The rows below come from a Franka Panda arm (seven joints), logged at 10 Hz.
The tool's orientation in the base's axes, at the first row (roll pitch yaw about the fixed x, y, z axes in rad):
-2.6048 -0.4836 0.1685
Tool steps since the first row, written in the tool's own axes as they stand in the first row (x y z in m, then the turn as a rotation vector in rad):
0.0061 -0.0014 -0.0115 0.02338 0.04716 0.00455
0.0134 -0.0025 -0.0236 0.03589 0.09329 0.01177
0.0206 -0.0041 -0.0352 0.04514 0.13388 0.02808
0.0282 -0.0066 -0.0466 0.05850 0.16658 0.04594
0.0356 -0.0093 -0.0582 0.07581 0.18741 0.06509
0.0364 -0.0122 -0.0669 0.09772 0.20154 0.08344
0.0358 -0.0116 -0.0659 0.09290 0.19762 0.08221
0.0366 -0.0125 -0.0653 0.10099 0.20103 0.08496
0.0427 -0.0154 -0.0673 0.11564 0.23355 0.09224
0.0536 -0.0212 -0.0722 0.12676 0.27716 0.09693
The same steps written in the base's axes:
0.0013 -0.0045 0.0122 0.03966 -0.03200 -0.01394
0.0035 -0.0095 0.0253 0.07026 -0.06326 -0.03450
0.0056 -0.0137 0.0382 0.09873 -0.08534 -0.06099
0.0078 -0.0171 0.0516 0.12827 -0.09956 -0.08317
0.0096 -0.0204 0.0650 0.15716 -0.10287 -0.09912
0.0065 -0.0230 0.0733 0.18729 -0.10054 -0.10929
0.0065 -0.0230 0.0720 0.18122 -0.09879 -0.10882
0.0071 -0.0218 0.0724 0.19042 -0.09877 -0.10870
0.0107 -0.0197 0.0780 0.21776 -0.11869 -0.12215
0.0165 -0.0162 0.0895 0.24542 -0.14957 -0.14029

